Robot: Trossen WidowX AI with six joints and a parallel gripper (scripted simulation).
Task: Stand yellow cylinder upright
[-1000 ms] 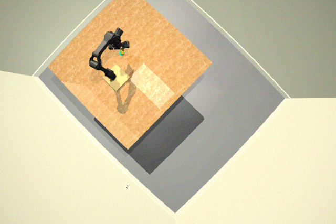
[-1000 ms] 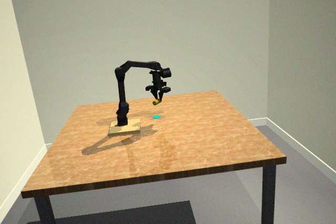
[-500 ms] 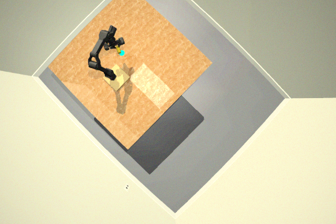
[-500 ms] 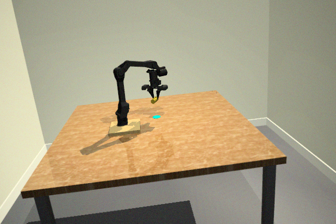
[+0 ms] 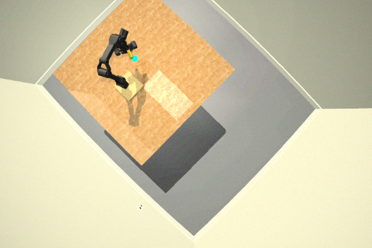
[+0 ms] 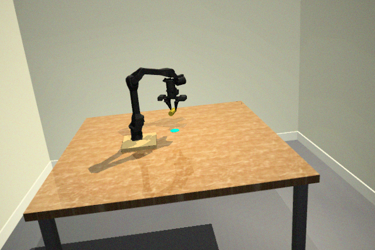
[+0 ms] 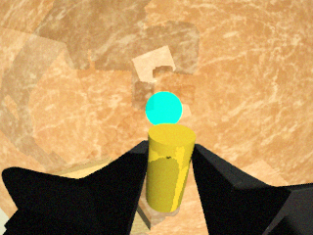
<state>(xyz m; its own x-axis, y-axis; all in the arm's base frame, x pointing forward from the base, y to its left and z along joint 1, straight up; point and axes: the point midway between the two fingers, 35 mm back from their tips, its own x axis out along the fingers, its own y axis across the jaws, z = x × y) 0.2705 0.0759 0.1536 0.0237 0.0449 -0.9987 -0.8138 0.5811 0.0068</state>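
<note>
Now: the cyan circle 10 mm behind my gripper tip and 140 mm below it. Also, from my gripper tip: yellow tall cylinder 10 mm behind, 20 mm to the right.
</note>
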